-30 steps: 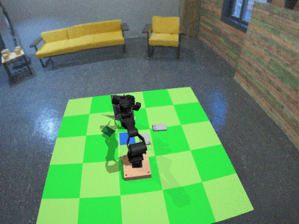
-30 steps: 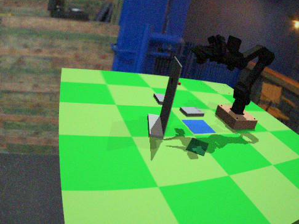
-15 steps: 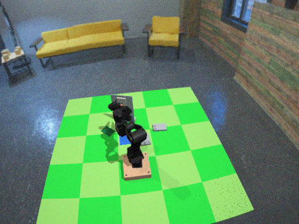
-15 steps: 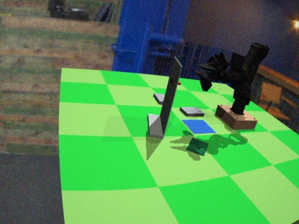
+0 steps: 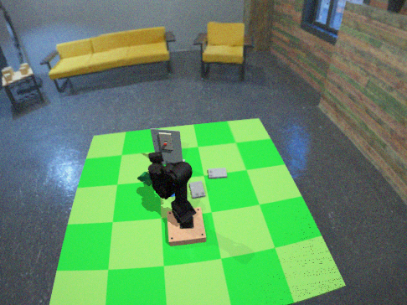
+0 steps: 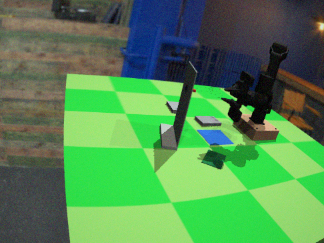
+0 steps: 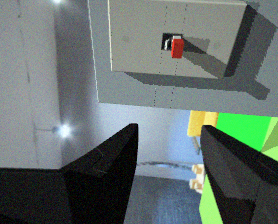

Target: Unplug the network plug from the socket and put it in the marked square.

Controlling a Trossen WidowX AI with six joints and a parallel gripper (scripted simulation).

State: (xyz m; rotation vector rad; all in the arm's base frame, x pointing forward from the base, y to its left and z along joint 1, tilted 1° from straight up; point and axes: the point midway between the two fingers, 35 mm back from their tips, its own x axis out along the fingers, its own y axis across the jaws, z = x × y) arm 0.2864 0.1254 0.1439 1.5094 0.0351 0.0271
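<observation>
My gripper tip is 110 mm short of the network plug and 30 mm to the left of it. The rest, counted from my gripper tip: blue square (60 mm behind, 50 mm to the right, 200 mm below); grey panel (130 mm ahead, 30 mm to the right, 80 mm below).
</observation>
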